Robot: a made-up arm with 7 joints.
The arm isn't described. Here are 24 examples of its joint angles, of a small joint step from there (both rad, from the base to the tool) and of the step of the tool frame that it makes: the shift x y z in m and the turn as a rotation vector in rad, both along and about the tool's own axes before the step.
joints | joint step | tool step
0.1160 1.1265 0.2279 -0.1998 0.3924 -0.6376 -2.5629 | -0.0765 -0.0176 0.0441 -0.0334 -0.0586 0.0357 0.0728 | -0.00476 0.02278 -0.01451 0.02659 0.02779 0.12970
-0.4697 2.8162 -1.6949 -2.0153 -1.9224 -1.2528 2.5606 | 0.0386 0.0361 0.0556 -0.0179 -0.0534 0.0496 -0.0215 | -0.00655 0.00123 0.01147 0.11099 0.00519 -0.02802
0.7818 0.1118 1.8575 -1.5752 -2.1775 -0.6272 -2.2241 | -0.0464 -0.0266 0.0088 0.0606 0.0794 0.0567 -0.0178 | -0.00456 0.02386 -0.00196 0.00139 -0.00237 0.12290
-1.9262 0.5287 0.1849 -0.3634 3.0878 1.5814 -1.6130 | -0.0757 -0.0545 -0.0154 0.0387 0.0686 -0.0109 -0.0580 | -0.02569 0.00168 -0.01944 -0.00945 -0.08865 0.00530
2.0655 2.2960 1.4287 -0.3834 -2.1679 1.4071 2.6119 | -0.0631 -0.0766 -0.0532 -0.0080 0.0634 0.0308 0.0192 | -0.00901 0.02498 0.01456 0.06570 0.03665 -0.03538
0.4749 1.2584 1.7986 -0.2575 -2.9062 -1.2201 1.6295 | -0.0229 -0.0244 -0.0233 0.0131 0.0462 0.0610 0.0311 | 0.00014 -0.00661 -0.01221 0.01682 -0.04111 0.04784
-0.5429 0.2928 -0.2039 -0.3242 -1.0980 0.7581 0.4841 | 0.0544 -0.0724 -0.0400 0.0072 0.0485 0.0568 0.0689 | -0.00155 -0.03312 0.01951 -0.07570 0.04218 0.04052
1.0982 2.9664 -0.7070 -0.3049 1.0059 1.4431 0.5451 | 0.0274 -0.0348 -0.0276 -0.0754 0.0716 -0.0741 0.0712 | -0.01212 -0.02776 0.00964 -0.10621 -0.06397 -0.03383
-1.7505 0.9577 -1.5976 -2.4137 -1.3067 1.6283 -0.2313 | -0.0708 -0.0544 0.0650 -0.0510 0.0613 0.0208 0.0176 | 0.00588 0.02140 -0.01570 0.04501 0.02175 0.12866
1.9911 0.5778 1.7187 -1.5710 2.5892 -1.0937 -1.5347 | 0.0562 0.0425 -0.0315 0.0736 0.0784 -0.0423 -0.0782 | -0.00075 -0.00676 -0.00751 0.04191 0.04759 -0.11047
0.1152 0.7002 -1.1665 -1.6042 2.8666 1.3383 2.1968 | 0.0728 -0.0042 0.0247 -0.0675 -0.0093 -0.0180 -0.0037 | 0.01264 -0.00087 -0.01073 0.05185 0.03297 -0.00611
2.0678 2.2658 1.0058 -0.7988 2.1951 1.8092 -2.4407 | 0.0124 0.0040 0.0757 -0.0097 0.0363 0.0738 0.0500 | 0.00555 0.00602 0.00515 0.01987 -0.08033 -0.01001
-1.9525 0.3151 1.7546 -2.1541 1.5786 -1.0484 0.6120 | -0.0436 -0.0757 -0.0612 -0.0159 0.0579 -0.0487 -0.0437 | 0.00771 -0.00044 0.02240 0.10554 -0.08898 -0.04514
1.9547 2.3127 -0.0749 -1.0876 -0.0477 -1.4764 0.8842 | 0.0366 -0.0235 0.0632 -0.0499 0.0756 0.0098 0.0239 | -0.00198 0.00127 -0.01463 0.02617 -0.12011 0.01803
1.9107 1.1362 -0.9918 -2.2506 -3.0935 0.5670 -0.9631 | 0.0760 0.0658 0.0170 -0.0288 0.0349 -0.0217 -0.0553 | -0.01065 -0.00189 0.01383 0.05655 -0.05584 0.01118
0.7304 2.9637 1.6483 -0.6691 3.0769 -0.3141 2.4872 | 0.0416 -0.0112 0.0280 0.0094 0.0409 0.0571 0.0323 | 0.00240 -0.01397 0.00032 -0.01345 -0.05268 0.09045
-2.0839 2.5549 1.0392 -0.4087 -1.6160 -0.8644 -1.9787 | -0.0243 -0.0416 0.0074 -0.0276 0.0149 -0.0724 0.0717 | 0.00893 0.00784 0.00058 0.05625 0.04814 0.11077
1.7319 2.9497 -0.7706 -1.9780 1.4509 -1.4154 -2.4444 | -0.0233 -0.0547 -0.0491 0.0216 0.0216 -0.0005 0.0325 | 0.00668 -0.00346 0.01465 -0.07033 0.04431 0.05055
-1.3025 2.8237 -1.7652 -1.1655 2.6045 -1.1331 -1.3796 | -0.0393 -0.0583 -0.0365 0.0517 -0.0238 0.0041 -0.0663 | -0.00461 -0.01459 0.00575 -0.02410 -0.00420 -0.07975
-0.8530 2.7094 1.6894 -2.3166 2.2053 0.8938 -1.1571 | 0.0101 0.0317 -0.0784 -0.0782 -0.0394 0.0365 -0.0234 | 0.00101 -0.01109 -0.02198 -0.15439 0.00281 -0.05237
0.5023 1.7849 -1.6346 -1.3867 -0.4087 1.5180 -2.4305 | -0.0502 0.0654 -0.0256 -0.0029 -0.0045 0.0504 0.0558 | 0.01308 -0.00903 -0.01551 -0.07918 -0.08675 0.05266
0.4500 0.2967 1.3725 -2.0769 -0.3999 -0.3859 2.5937 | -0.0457 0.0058 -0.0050 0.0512 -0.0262 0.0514 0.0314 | -0.00112 0.01115 -0.00007 0.04266 -0.07961 0.04689
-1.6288 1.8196 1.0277 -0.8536 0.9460 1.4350 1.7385 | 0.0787 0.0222 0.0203 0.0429 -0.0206 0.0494 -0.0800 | 0.00075 -0.00099 -0.00401 0.08085 -0.08346 -0.08453
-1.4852 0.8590 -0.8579 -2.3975 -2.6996 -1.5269 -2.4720 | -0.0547 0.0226 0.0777 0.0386 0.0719 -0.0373 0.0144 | 0.01548 0.01677 0.00486 0.05638 0.00691 0.05608
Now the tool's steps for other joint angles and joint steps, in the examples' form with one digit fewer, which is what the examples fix.
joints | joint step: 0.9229 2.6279 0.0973 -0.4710 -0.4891 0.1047 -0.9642 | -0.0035 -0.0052 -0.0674 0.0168 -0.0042 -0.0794 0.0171
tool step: 0.0069 -0.0054 0.0008 0.0437 -0.0733 -0.0452
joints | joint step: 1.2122 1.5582 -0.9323 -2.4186 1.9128 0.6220 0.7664 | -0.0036 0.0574 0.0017 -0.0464 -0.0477 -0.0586 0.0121
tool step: -0.0074 -0.0031 0.0060 0.0085 -0.0583 -0.0459
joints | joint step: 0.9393 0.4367 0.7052 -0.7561 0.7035 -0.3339 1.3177 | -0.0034 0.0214 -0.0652 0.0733 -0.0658 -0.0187 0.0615
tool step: 0.0011 0.0086 0.0025 0.0378 0.0410 -0.0591
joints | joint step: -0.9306 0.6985 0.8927 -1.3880 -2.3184 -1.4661 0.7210 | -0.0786 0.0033 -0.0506 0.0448 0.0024 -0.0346 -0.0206
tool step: 0.0047 0.0181 -0.0119 0.0035 -0.0768 -0.0432
